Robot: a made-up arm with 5 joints. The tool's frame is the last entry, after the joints.
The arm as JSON. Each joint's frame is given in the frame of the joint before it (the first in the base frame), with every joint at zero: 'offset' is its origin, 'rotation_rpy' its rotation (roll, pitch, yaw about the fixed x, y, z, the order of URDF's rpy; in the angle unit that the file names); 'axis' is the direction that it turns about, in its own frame. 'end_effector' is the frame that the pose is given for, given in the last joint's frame.
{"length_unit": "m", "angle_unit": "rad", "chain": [
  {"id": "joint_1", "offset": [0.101, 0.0, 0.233], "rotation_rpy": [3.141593, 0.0, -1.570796], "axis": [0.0, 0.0, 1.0]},
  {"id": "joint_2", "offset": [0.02, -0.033, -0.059], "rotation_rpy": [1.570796, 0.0, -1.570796], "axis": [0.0, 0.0, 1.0]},
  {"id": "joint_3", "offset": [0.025, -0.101, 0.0], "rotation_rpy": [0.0, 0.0, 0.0], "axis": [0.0, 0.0, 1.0]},
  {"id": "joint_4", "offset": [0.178, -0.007, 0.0], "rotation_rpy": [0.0, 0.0, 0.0], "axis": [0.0, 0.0, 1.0]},
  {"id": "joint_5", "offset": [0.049, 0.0, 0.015], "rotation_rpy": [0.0, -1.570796, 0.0], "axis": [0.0, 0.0, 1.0]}
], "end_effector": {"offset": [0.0, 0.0, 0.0], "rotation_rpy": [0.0, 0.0, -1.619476]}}
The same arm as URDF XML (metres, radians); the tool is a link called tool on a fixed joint. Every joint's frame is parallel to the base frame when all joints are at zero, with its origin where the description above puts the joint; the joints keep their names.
<robot name="arm">
  <joint name="tool_fixed" type="fixed">
    <parent link="link5"/>
    <child link="tool"/>
    <origin xyz="0 0 0" rpy="1.5708 -1.5221 -1.5708"/>
  </joint>
  <joint name="joint_5" type="continuous">
    <parent link="link4"/>
    <child link="link5"/>
    <origin xyz="0.049 0.015 0" rpy="0 0 0"/>
    <axis xyz="-1 0 0"/>
  </joint>
  <joint name="joint_4" type="continuous">
    <parent link="link3"/>
    <child link="link4"/>
    <origin xyz="0.178 0 0.007" rpy="0 0 0"/>
    <axis xyz="0 1 0"/>
  </joint>
  <joint name="joint_3" type="continuous">
    <parent link="link2"/>
    <child link="link3"/>
    <origin xyz="0.025 0 0.101" rpy="0 0 0"/>
    <axis xyz="0 1 0"/>
  </joint>
  <joint name="joint_2" type="continuous">
    <parent link="link1"/>
    <child link="link2"/>
    <origin xyz="0.033 -0.02 0.059" rpy="0 0 0"/>
    <axis xyz="0 1 0"/>
  </joint>
  <joint name="joint_1" type="continuous">
    <parent link="base_link"/>
    <child link="link1"/>
    <origin xyz="0.101 0 0.233" rpy="0 0 0"/>
    <axis xyz="0 0 -1"/>
  </joint>
  <link name="base_link"/>
  <link name="link1"/>
  <link name="link2"/>
  <link name="link3"/>
  <link name="link4"/>
  <link name="link5"/>
  <link name="tool"/>
</robot>

